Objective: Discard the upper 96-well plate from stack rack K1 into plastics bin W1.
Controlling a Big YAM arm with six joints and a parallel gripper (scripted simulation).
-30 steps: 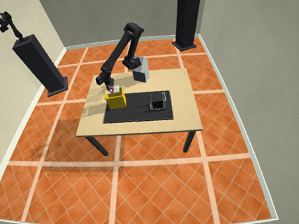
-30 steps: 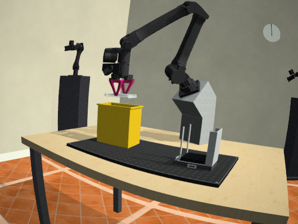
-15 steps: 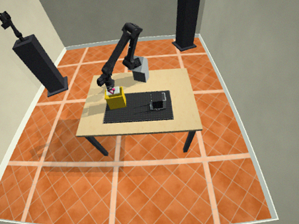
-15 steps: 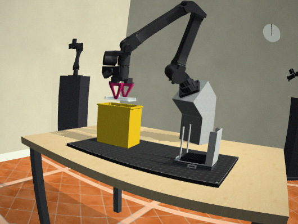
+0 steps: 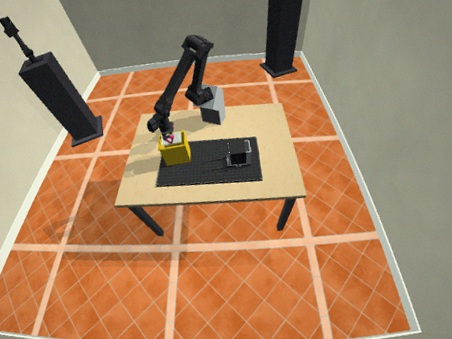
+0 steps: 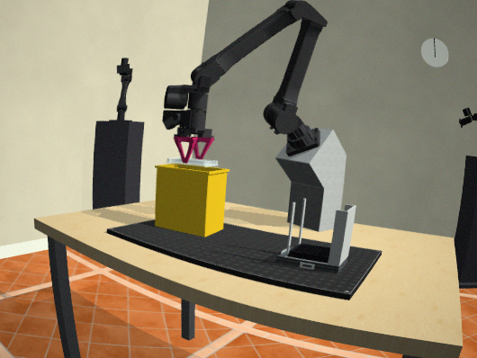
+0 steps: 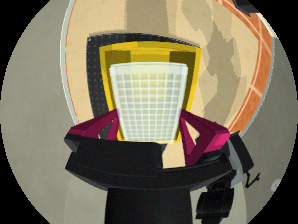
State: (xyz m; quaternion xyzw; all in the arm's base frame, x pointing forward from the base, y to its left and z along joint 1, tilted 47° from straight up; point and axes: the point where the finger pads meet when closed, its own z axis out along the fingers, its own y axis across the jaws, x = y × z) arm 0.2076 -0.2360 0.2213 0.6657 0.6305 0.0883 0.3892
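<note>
Right now the white 96-well plate is 1 cm below my hand. From my hand the other things lie so: grey back wall (24 cm ahead, 44 cm to the left, 12 cm below); then dark plate (22 cm ahead, 38 cm to the left, 18 cm below); then yellow plastics bin W1 (11 cm below).
</note>
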